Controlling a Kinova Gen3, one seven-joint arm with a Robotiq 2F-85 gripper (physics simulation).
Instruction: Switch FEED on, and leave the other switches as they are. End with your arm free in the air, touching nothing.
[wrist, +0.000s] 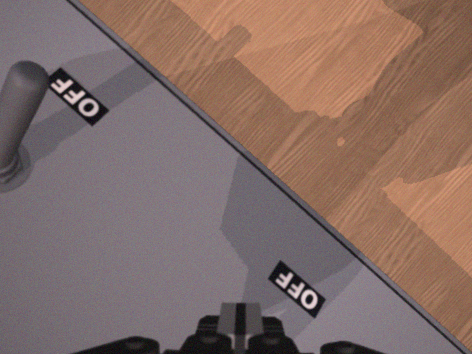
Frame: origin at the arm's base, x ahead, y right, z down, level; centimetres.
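Where they show: gripper, between the fingertips: (240, 329).
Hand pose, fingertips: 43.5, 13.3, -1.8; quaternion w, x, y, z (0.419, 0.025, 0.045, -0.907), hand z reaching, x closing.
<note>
Things, the pixels of their top centre, and the offset from my fingertips, as dx, dy, dz. "spot": a spot on its surface instead. Level surfaces: height alone.
- grey switch lever, a spot on its surface: (21, 110) spot: -1.3, +10.0, -2.1
- grey panel, a spot on its surface: (150, 215) spot: -0.7, +5.1, +2.0
- second OFF label, a spot on its surface: (296, 289) spot: -2.1, -1.5, +2.7
- wooden table top, height of its surface: dz +10.5
A grey switch lever (21, 110) stands up from the grey panel (150, 215) at the left edge of the wrist view, its tip leaning toward an OFF label (78, 97). A second OFF label (296, 289) is at the lower right, just beyond the fingertips; the lever that belongs to it does not show. No FEED label shows, so I cannot tell which switch is FEED. My gripper (240, 329) is shut and empty, over the panel at the bottom of the view. Whether it touches anything below is hidden.
The panel's edge (240, 150) runs diagonally from upper left to lower right. Beyond it lies the wooden table top (310, 75), with shadows of the arm and the panel across it. The gripper's shadow also falls on the panel near the second OFF label.
</note>
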